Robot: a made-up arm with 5 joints.
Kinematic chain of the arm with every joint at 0, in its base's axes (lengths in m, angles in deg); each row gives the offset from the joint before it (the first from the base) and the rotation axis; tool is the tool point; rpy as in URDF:
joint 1: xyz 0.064 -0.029 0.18 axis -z
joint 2: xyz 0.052 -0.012 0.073 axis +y
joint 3: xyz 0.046 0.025 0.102 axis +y
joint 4: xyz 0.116 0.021 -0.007 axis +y
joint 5: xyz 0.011 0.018 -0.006 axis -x
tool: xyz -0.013 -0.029 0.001 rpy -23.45 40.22 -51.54
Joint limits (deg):
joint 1: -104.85..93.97
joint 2: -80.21..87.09
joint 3: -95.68..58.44
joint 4: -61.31..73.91
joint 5: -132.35..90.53
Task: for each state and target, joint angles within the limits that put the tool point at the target. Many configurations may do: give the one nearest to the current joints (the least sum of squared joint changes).
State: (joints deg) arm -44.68 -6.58 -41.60 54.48 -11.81
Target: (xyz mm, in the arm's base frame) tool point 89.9 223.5 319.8
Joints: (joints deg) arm -78.95 30.24 -36.22 52.82 -3.81
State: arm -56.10 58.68 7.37 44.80 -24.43
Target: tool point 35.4 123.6 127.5
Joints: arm -91.25 76.75 7.87 42.62 -24.83
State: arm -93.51 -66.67 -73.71 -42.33 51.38
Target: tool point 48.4 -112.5 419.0
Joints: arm -104.12 -53.65 -82.03 -50.15 53.36
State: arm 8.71 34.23 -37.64 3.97 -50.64
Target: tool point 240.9 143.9 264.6
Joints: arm -36.24 31.01 -21.84 11.98 -55.82
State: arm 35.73 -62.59 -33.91 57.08 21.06
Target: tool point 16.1 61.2 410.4
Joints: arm 49.00 -80.21 -45.52 58.40 1.26
